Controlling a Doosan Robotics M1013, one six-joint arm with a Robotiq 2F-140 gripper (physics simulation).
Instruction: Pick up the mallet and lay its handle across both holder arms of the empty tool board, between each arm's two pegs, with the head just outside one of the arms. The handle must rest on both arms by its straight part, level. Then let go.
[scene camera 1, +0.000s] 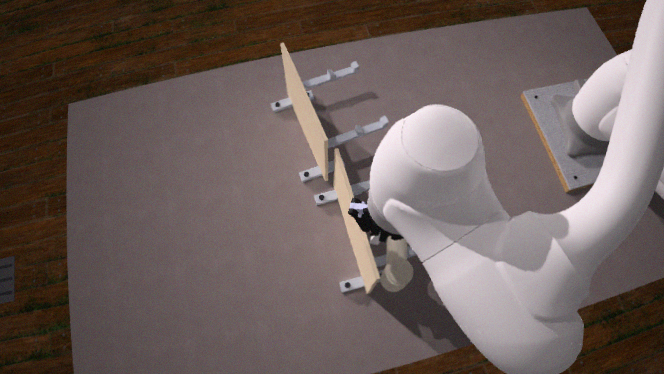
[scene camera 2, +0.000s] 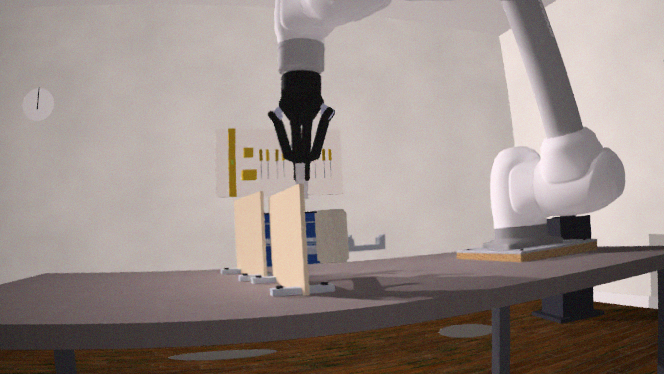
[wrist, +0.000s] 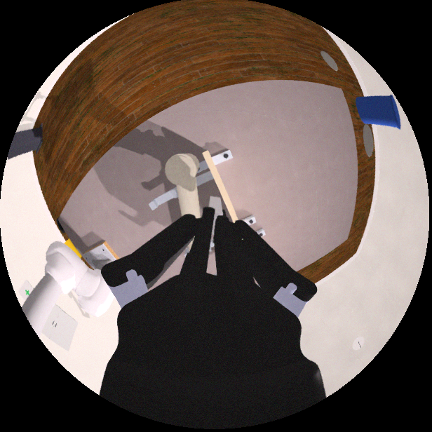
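Pixels of known places: gripper, fingertip midpoint: (scene camera 1: 375, 237); arm's base, link origin: (scene camera 1: 588, 125) (scene camera 2: 521, 245).
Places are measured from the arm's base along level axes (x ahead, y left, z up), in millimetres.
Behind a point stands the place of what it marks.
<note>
The pale mallet (scene camera 1: 397, 275) {x 582, y 370, z 114 mm} (scene camera 2: 332, 235) {x 579, y 389, z 71 mm} (wrist: 189, 200) lies on the holder side of the nearer tool board (scene camera 1: 355, 225) {x 654, y 269, z 120 mm} (scene camera 2: 287, 240) {x 651, y 282, z 64 mm} (wrist: 220, 185). Its handle passes over that board's near arm (wrist: 165, 199), and its head is outside this arm, above the table. The handle's far part is hidden by the gripper and arm. My gripper (scene camera 1: 374, 240) {x 621, y 299, z 139 mm} (scene camera 2: 301, 187) {x 621, y 299, z 139 mm} (wrist: 213, 204) is shut and empty, pointing down between handle and board in the wrist view, higher than the mallet head. The farther tool board (scene camera 1: 304, 115) {x 745, y -5, z 83 mm} (scene camera 2: 249, 232) {x 740, y 11, z 83 mm} has two bare holder arms (scene camera 1: 330, 76) {x 680, y -117, z 73 mm} (scene camera 1: 357, 131) {x 629, y 39, z 78 mm}, each with two pegs.
Both boards stand upright on light feet (scene camera 1: 352, 285) {x 659, y 363, z -15 mm} (scene camera 2: 272, 291) {x 682, y 376, z -18 mm} on the grey table (scene camera 1: 190, 225) {x 1024, y 206, z -27 mm} (scene camera 2: 125, 300) {x 934, y 395, z -27 mm}. The robot's base plate (scene camera 1: 545, 130) {x 131, y 10, z -3 mm} (scene camera 2: 500, 255) {x 122, y 95, z -13 mm} is at the right. The robot's forearm covers much of the table in the first scene view.
</note>
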